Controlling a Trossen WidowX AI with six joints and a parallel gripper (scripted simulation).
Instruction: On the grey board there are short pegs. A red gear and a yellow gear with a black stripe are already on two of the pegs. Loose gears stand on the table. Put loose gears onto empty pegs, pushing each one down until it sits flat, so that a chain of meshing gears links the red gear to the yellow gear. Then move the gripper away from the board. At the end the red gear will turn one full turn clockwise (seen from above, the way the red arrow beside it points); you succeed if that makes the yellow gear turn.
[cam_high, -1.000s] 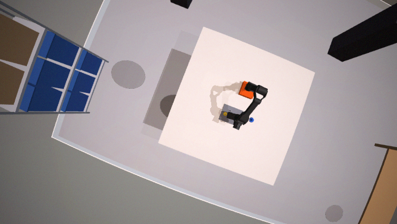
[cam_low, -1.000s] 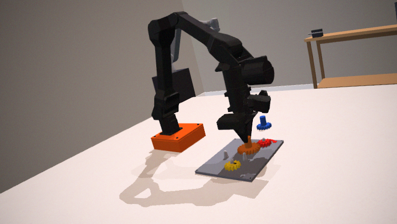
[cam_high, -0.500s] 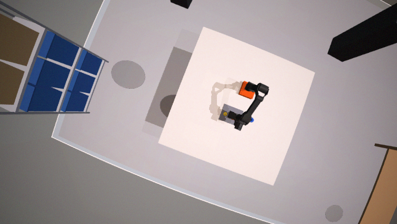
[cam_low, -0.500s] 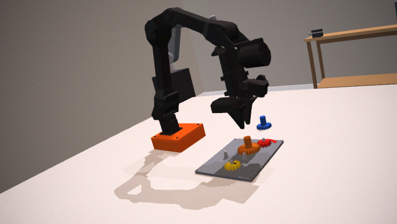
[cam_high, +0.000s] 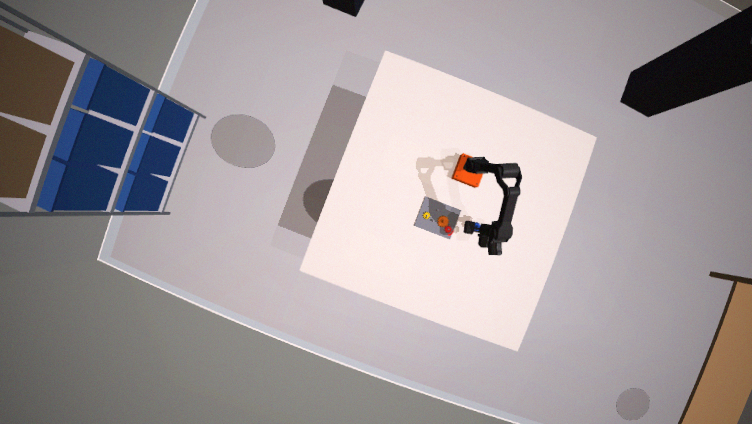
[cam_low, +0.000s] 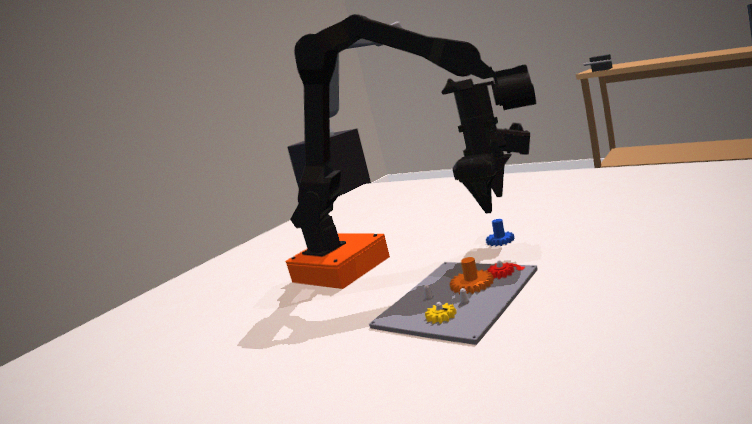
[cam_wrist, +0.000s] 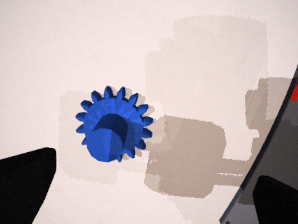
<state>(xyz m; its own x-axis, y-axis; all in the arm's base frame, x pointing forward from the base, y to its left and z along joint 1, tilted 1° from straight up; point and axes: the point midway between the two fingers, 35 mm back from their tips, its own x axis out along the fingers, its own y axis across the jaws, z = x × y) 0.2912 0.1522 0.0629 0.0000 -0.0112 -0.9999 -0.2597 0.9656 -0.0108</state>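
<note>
Now: the blue gear 6 cm below my gripper tip, 3 cm to the left of it and 2 cm behind it. Round my gripper tip: red arrow: 9 cm to the right, 7 cm below, 7 cm ahead; red gear: 12 cm to the right, 6 cm below, 6 cm ahead; orange gear: 16 cm to the right, 5 cm below, 3 cm ahead.
</note>
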